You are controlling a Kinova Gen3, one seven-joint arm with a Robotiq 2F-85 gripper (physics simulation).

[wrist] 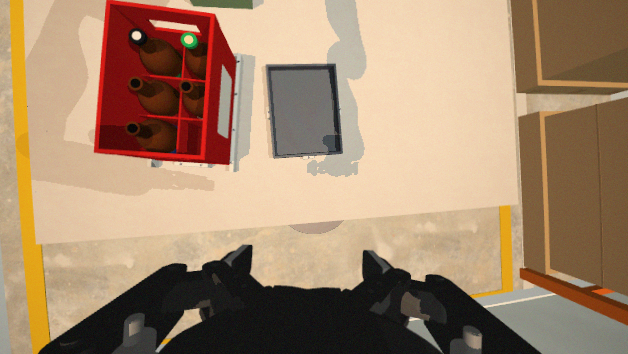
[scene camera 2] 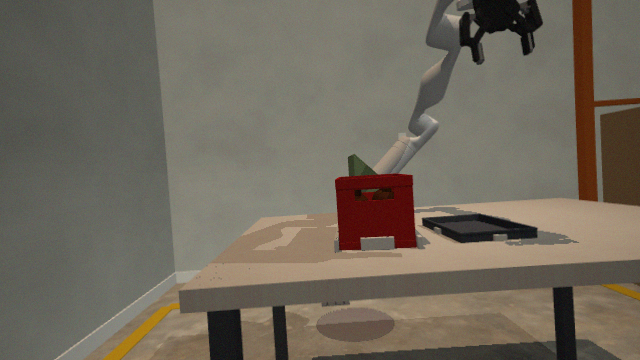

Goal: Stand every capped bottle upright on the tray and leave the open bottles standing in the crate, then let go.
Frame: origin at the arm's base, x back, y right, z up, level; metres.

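Seen in the pictures: gripper, between the fingertips: [wrist: 307, 260] [scene camera 2: 504, 58].
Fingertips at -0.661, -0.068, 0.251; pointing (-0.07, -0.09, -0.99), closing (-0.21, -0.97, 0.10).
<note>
Pixels of each thing's top centre, then the offset from my fingertips to it, as dx, dy, dz. "pt": a spot on its surface instead.
- red crate, centre of its top: [wrist: 155, 80] [scene camera 2: 369, 176] +0.274, +0.215, -0.227
- bottle with a black-and-white cap, a spot on its surface: [wrist: 137, 36] pt +0.366, +0.242, -0.239
- green cap, centre of its top: [wrist: 188, 39] +0.352, +0.152, -0.239
- dark tray, centre of its top: [wrist: 305, 109] [scene camera 2: 471, 221] +0.240, -0.065, -0.376
My gripper [scene camera 2: 503, 54] [wrist: 307, 260] is open and empty, high above the table. A red crate [scene camera 2: 376, 220] [wrist: 226, 57] stands on the table, left of the tray. In the wrist view it holds several upright brown bottles. One bottle with a black-and-white cap [wrist: 137, 36] and one with a green cap [wrist: 189, 40] stand in the top row. Open bottles stand at the middle left [wrist: 135, 83], middle right [wrist: 187, 87] and lower left [wrist: 133, 128]. The lower right compartment shows no bottle. The dark tray [scene camera 2: 480, 237] [wrist: 305, 110] has no bottle on it.
A green object [scene camera 2: 359, 167] [wrist: 222, 3] stands behind the crate. Pale brackets [scene camera 2: 377, 243] [wrist: 237, 115] sit against the crate's base. Brown boxes [scene camera 2: 620, 155] [wrist: 570, 195] and an orange rack post [scene camera 2: 584, 100] are at the right, beyond the table [scene camera 2: 320, 292] [wrist: 425, 150].
</note>
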